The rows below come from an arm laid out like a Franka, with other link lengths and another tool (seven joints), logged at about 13 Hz.
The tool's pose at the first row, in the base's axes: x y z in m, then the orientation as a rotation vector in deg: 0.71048, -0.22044, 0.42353, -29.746, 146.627, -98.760
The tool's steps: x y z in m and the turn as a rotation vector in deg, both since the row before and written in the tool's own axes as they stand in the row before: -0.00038, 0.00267, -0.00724, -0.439, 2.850, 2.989; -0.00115, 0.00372, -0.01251, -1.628, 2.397, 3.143; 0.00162, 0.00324, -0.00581, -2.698, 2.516, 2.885; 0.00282, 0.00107, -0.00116, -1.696, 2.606, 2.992; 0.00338, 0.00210, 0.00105, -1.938, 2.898, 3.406; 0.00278, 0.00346, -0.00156, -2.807, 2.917, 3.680
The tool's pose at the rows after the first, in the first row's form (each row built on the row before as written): 0.70873, -0.21292, 0.42390, 23.543, -148.288, 99.228; 0.70724, -0.19997, 0.42526, 17.341, -149.860, 97.301; 0.70455, -0.19369, 0.42491, 11.351, -151.777, 93.680; 0.70157, -0.19245, 0.42472, 5.200, -152.676, 91.301; 0.69805, -0.19249, 0.42258, -1.696, -153.492, 88.479; 0.69533, -0.18929, 0.42046, -8.948, -154.765, 84.415
